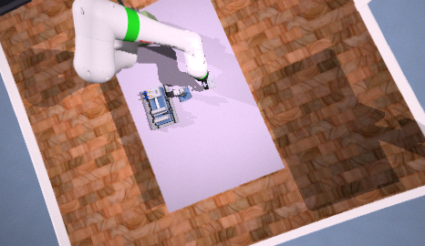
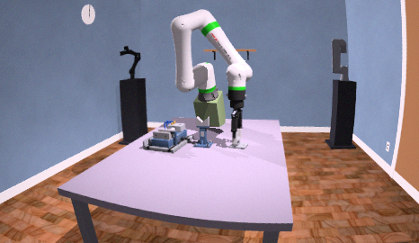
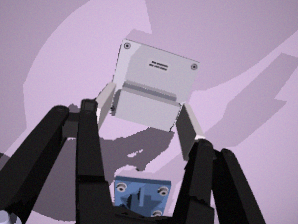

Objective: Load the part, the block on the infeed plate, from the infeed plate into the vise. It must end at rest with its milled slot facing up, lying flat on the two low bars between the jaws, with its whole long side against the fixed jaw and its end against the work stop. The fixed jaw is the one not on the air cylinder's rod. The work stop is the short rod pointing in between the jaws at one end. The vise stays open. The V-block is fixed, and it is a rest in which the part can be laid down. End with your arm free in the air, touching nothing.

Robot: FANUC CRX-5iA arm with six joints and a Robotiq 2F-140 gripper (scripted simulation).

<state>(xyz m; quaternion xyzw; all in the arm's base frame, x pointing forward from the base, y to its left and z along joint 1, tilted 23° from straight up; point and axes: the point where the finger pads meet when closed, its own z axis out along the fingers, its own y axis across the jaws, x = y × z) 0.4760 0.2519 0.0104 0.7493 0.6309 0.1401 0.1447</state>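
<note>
The part lies 1 cm to the left of my hand and 3 cm below it. From my hand the other things lie so: air cylinder rod: 1 cm ahead, 38 cm to the right, 3 cm above.
</note>
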